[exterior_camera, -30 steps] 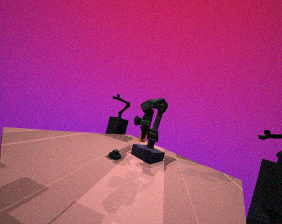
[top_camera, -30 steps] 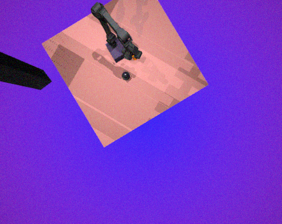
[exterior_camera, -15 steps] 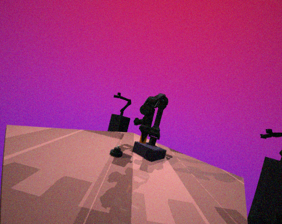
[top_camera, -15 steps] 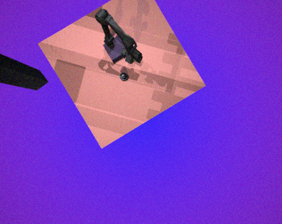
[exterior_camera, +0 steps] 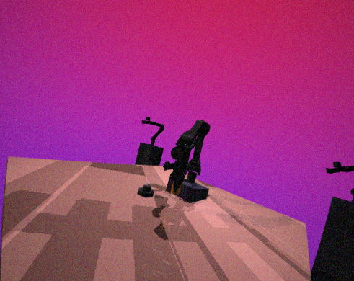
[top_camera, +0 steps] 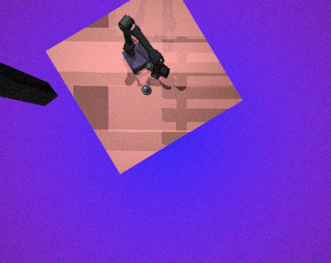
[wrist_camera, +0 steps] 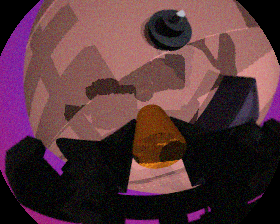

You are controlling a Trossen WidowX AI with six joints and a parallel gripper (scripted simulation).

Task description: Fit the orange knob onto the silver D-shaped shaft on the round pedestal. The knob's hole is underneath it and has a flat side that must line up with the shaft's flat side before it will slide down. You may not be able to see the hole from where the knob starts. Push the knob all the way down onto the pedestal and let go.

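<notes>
Right now my gripper tip is 20 mm short of the round dark pedestal, 160 mm to the left of it and 50 mm above it. From my gripper tip the other things lie so: orange knob: 30 mm above.
</notes>
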